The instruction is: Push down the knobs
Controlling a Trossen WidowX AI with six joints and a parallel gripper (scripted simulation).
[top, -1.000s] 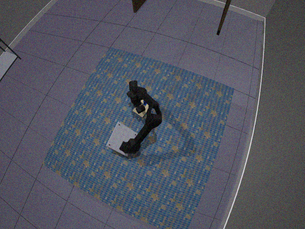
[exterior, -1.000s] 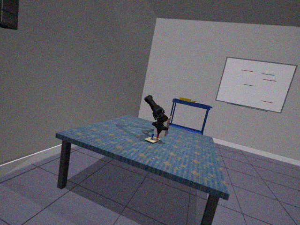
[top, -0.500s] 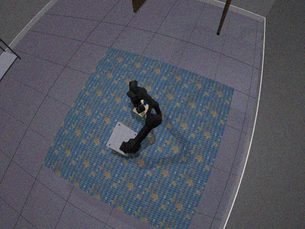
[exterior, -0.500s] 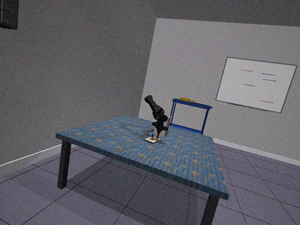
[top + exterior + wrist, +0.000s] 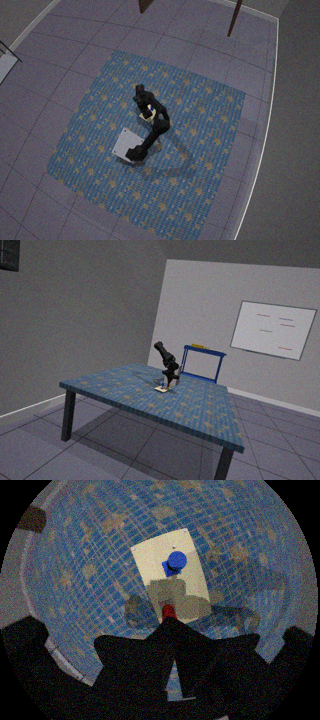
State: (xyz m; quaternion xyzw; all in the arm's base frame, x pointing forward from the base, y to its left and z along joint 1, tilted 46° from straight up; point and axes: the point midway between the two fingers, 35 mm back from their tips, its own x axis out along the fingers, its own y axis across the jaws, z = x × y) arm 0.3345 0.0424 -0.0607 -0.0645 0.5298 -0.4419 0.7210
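Now: gripper tip 2 cm above the red knob. Also, from my gripper tip: blue knob 5 cm ahead, 4 cm to the right, 1 cm below.
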